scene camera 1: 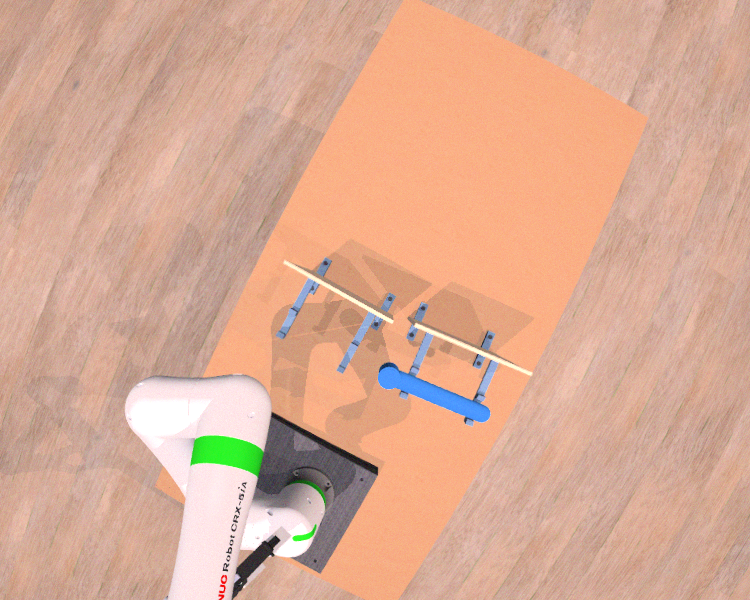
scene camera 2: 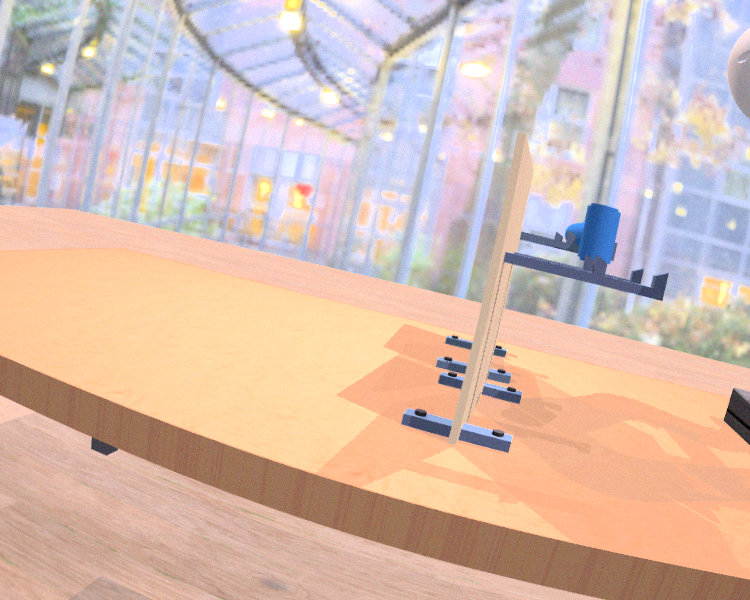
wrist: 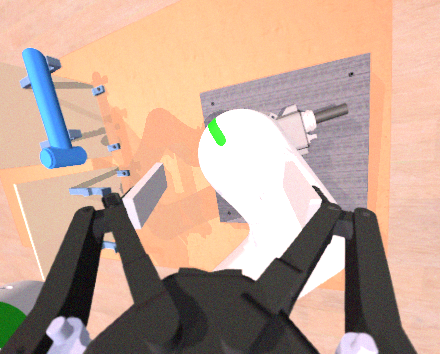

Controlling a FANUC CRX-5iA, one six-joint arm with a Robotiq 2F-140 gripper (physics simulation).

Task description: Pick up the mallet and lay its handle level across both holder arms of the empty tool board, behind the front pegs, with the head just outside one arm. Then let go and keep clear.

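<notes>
The blue mallet (scene camera 1: 437,395) (scene camera 2: 600,232) (wrist: 50,110) lies with its handle across both arms of the other tool board (scene camera 1: 473,349), near their front ends. Its head is just outside that board's left arm in scene camera 1. The empty tool board (scene camera 1: 337,290) (scene camera 2: 494,300) (wrist: 50,215) stands upright to the left, its two bare holder arms pointing toward the robot base. My gripper (wrist: 223,174) is open and empty, well away from the mallet and both boards. In scene camera 1 it is mostly hidden by my forearm; part of a finger shows.
The robot base stands on a dark mounting plate (scene camera 1: 350,500) (wrist: 345,165) near one end of the orange table top (scene camera 1: 487,156) (scene camera 2: 187,337). In the wrist view my own white arm (wrist: 245,155) lies beyond the fingers. The two boards stand close side by side, on feet.
</notes>
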